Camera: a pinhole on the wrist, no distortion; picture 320 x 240 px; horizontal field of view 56.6 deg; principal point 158.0 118.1 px. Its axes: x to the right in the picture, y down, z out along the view. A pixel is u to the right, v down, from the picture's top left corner.
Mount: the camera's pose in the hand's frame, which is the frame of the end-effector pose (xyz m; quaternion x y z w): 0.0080 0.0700 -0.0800 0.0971 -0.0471 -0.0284 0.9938
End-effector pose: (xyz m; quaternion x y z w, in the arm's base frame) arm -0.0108 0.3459 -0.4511 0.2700 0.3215 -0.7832 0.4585
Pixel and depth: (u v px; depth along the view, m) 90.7 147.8 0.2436
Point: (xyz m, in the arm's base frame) 0.0448 0.2463 -0.3119
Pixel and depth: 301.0 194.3 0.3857
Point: -0.0498 -0.0207 -0.3708
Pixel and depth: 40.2 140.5 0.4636
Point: 0.0626 0.1817 -0.0658
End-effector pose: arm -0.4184 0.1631 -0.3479 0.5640 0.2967 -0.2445 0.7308
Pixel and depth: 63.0 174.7 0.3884
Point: -0.4235 -0.1084 -0.1322
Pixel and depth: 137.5 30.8 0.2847
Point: -0.4656 -0.0262 -0.3271
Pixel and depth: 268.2 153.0 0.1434
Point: -0.3357 0.1097 -0.3309
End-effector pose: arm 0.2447 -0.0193 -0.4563 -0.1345 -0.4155 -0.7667 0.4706
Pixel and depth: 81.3 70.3 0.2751
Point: 0.2429 0.1739 -0.4145
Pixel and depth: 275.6 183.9 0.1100
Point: 0.2748 -0.0319 -0.3734
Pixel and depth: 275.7 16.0 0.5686
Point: -0.1300 0.2801 -0.1991
